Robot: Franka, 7 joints.
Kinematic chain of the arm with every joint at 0, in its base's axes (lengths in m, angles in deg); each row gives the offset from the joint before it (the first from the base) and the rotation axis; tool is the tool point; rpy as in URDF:
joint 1: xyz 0 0 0.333 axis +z
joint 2: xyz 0 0 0 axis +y
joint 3: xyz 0 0 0.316 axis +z
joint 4: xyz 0.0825 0 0 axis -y
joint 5: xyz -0.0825 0 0.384 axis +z
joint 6: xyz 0 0 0 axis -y
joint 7: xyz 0.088 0 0 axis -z
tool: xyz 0 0 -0.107 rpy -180 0 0
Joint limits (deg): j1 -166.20..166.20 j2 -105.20..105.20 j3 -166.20..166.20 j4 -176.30..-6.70 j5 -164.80..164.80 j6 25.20..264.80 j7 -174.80..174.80
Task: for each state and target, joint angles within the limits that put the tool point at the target. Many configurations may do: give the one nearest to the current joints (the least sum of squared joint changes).
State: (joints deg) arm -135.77 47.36 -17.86 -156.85 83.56 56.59 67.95
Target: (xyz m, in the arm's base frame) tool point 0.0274 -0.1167 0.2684
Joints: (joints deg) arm -129.81 30.74 1.27 -176.30 46.28 29.81 67.95
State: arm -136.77 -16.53 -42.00 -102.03 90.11 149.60 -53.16
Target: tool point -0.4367 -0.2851 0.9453
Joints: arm -120.43 0.24 -25.71 -64.66 89.22 143.73 -53.16
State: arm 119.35 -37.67 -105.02 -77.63 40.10 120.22 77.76
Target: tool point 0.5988 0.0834 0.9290
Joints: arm 153.55 -35.32 -99.80 -39.40 39.08 142.85 77.76
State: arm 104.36 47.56 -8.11 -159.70 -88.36 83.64 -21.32
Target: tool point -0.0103 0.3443 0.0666
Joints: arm 111.90 38.25 -0.46 -144.62 -92.11 83.99 -21.32
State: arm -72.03 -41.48 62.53 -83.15 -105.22 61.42 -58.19
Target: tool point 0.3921 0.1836 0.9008
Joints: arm -77.46 -38.55 70.49 -81.41 -108.40 71.17 -58.19
